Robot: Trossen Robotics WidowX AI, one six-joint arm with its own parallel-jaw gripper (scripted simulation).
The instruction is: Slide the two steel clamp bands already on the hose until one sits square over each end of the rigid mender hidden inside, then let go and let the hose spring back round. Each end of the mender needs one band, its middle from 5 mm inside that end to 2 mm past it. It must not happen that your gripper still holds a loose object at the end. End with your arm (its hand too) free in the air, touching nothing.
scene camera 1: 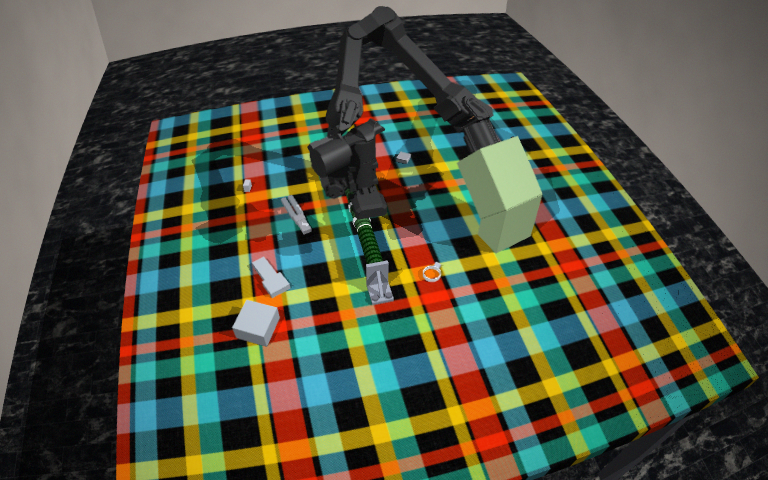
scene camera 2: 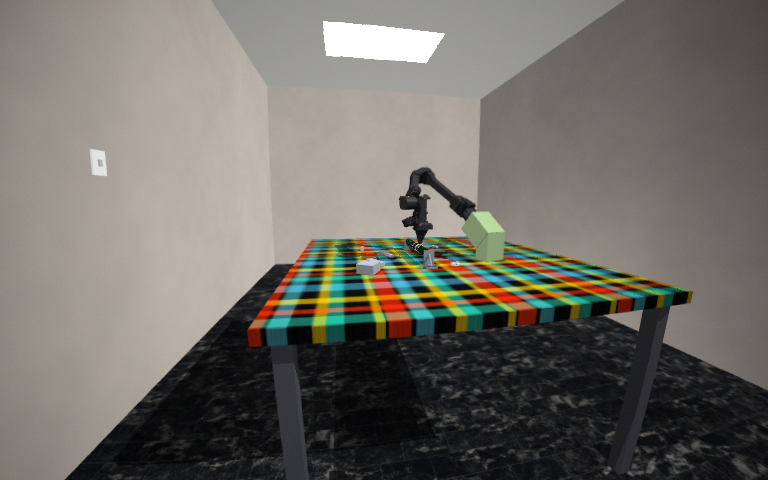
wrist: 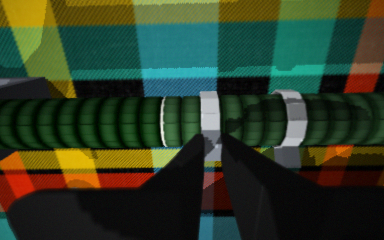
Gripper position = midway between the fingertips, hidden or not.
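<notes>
You'd find my gripper [scene camera 1: 362, 213] on the scene camera, and the wrist view has the gripper [wrist: 211, 141] as well.
</notes>
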